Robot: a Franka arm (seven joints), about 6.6 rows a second.
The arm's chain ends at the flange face. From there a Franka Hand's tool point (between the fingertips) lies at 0.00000 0.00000 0.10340 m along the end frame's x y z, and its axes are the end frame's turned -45 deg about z.
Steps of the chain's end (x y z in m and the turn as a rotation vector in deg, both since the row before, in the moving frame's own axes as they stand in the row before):
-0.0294 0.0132 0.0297 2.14 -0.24 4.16
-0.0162 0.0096 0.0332 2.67 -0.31 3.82
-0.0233 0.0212 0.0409 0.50 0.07 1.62
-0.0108 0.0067 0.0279 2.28 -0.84 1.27
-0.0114 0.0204 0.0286 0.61 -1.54 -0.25
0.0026 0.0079 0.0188 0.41 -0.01 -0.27
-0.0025 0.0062 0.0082 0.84 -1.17 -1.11
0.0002 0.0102 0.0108 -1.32 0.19 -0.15
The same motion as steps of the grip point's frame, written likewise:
-0.0276 -0.0144 0.0296 1.68 1.34 4.16
-0.0151 -0.0084 0.0331 2.11 1.67 3.82
-0.0307 -0.0020 0.0409 0.30 0.40 1.62
-0.0105 -0.0069 0.0278 2.21 1.02 1.27
-0.0237 0.0036 0.0286 1.52 -0.66 -0.25
-0.0032 0.0069 0.0188 0.30 0.28 -0.27
-0.0066 0.0001 0.0082 1.42 -0.23 -1.11
-0.0085 0.0093 0.0108 -1.07 -0.80 -0.15

